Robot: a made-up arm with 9 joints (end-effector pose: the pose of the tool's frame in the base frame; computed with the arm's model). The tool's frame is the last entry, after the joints. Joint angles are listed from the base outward.
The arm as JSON. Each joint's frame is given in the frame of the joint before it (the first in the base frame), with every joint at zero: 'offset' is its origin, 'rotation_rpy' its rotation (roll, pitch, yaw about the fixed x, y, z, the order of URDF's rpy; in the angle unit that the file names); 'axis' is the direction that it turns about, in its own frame. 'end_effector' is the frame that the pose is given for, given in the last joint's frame.
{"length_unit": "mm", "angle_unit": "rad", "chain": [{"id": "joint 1", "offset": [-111.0, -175.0, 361.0], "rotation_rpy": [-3.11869, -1.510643, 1.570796], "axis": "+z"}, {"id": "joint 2", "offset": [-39.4, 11.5, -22.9], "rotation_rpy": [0.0, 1.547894, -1.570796], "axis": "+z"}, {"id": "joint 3", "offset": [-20.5, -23.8, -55.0], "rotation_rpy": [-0.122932, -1.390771, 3.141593], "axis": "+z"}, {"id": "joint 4", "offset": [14.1, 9.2, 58.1], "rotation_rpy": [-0.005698, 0.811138, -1.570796], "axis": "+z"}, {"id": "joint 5", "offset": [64.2, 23.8, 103.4], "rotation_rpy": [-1.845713, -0.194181, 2.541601], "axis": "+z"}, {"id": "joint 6", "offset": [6.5, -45.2, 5.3], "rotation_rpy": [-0.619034, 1.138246, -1.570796], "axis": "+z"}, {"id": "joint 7", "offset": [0.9, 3.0, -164.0], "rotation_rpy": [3.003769, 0.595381, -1.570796], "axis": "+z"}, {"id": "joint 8", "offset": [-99.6, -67.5, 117.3], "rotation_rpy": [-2.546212, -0.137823, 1.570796], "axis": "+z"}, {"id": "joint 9", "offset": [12.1, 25.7, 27.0], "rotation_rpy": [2.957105, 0.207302, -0.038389], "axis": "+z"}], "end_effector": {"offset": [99.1, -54.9, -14.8], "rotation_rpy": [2.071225, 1.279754, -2.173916]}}
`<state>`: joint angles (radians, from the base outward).
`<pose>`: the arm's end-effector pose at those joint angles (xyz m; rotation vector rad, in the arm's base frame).
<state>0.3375 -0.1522 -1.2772 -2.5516 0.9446 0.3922 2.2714 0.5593 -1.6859</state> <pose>-0.2251 -0.5661 0.1944 -1.8416 0.6064 0.1671</pose>
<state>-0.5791 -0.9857 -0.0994 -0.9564 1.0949 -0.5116 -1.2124 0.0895 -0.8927</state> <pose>0.0754 -0.3453 0.4632 -0.5241 1.5693 1.1959</pose>
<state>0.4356 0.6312 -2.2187 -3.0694 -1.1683 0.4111 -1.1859 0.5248 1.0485</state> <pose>-0.1764 -0.1998 0.2307 2.3870 -0.2879 1.6681</pose>
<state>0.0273 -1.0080 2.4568 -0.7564 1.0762 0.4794 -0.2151 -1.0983 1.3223</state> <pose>-0.1076 -0.1562 0.4991 -2.5224 1.1263 0.5498</pose>
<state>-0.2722 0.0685 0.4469 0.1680 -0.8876 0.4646 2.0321 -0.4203 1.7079</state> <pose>-0.3043 -0.0500 0.1028 -0.9090 0.0228 -2.6021</pose>
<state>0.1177 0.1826 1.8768 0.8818 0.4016 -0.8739 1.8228 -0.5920 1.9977</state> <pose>-0.2387 -0.1023 -0.0793 -0.2610 0.4085 -2.4278</pose>
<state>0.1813 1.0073 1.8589 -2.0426 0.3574 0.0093 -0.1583 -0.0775 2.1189</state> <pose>-0.1343 -0.0389 0.2948 0.6481 0.0264 -1.5184</pose>
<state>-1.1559 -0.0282 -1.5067 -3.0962 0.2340 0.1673 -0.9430 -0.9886 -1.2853</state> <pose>-0.0896 -0.3128 0.2217 -0.9196 -1.3388 -1.4438</pose>
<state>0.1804 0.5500 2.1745 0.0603 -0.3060 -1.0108 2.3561 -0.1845 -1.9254</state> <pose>-0.0258 -0.1592 0.1951 -0.5822 -2.4005 0.2787</pose>
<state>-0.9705 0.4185 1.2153 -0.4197 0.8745 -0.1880 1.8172 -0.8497 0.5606</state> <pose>-0.2704 0.0380 0.1648 1.2272 0.0217 -1.5050</pose>
